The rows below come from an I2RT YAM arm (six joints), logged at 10 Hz.
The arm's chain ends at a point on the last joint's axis. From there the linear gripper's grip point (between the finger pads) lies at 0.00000 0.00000 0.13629 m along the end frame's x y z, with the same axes.
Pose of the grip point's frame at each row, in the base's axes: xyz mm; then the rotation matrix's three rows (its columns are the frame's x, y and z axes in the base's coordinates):
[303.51, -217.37, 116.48], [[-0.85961, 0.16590, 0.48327], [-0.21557, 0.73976, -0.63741], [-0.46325, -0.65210, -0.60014]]
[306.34, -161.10, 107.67], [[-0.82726, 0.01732, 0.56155], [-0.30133, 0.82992, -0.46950], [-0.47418, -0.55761, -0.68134]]
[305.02, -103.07, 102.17], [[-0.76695, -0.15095, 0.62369], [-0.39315, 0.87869, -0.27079], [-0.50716, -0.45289, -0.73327]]
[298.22, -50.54, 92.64], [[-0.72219, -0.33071, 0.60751], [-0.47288, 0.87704, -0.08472], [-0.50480, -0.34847, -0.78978]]
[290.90, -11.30, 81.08], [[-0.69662, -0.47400, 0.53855], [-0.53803, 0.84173, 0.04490], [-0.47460, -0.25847, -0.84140]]
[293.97, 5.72, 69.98], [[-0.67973, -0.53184, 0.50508], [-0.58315, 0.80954, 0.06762], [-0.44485, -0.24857, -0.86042]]
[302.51, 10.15, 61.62], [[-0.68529, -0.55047, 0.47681], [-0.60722, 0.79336, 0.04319], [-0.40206, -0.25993, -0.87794]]
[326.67, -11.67, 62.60], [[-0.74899, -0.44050, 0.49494], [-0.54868, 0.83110, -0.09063], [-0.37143, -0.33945, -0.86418]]
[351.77, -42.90, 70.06], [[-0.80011, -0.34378, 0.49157], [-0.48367, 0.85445, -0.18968], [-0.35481, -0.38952, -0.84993]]
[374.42, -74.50, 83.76], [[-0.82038, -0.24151, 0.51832], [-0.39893, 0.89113, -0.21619], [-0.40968, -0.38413, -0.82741]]
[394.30, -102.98, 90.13], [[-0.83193, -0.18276, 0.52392], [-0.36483, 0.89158, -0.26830], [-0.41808, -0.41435, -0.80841]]
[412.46, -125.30, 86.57], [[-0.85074, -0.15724, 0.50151], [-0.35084, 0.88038, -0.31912], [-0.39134, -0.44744, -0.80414]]
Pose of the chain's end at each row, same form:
[237.65, -130.50, 198.27], [[-0.85961, 0.16590, 0.48327], [-0.21557, 0.73976, -0.63741], [-0.46325, -0.65210, -0.60014]]
[229.81, -97.11, 200.53], [[-0.82726, 0.01732, 0.56155], [-0.30133, 0.82992, -0.46950], [-0.47418, -0.55761, -0.68134]]
[220.02, -66.16, 202.11], [[-0.76695, -0.15095, 0.62369], [-0.39315, 0.87869, -0.27079], [-0.50716, -0.45289, -0.73327]]
[215.42, -38.99, 200.28], [[-0.72219, -0.33071, 0.60751], [-0.47288, 0.87704, -0.08472], [-0.50480, -0.34847, -0.78978]]
[217.50, -17.42, 195.75], [[-0.69662, -0.47400, 0.53855], [-0.53803, 0.84173, 0.04490], [-0.47460, -0.25847, -0.84140]]
[225.13, -3.50, 187.25], [[-0.67973, -0.53184, 0.50508], [-0.58315, 0.80954, 0.06762], [-0.44485, -0.24857, -0.86042]]
[237.53, 4.26, 181.27], [[-0.68529, -0.55047, 0.47681], [-0.60722, 0.79336, 0.04319], [-0.40206, -0.25993, -0.87794]]
[259.21, 0.68, 180.38], [[-0.74899, -0.44050, 0.49494], [-0.54868, 0.83110, -0.09063], [-0.37143, -0.33945, -0.86418]]
[284.77, -17.05, 185.90], [[-0.80011, -0.34378, 0.49157], [-0.48367, 0.85445, -0.18968], [-0.35481, -0.38952, -0.84993]]
[303.78, -45.04, 196.53], [[-0.82038, -0.24151, 0.51832], [-0.39893, 0.89113, -0.21619], [-0.40968, -0.38413, -0.82741]]
[322.89, -66.41, 200.31], [[-0.83193, -0.18276, 0.52392], [-0.36483, 0.89158, -0.26830], [-0.41808, -0.41435, -0.80841]]
[344.11, -81.81, 196.17], [[-0.85074, -0.15724, 0.50151], [-0.35084, 0.88038, -0.31912], [-0.39134, -0.44744, -0.80414]]

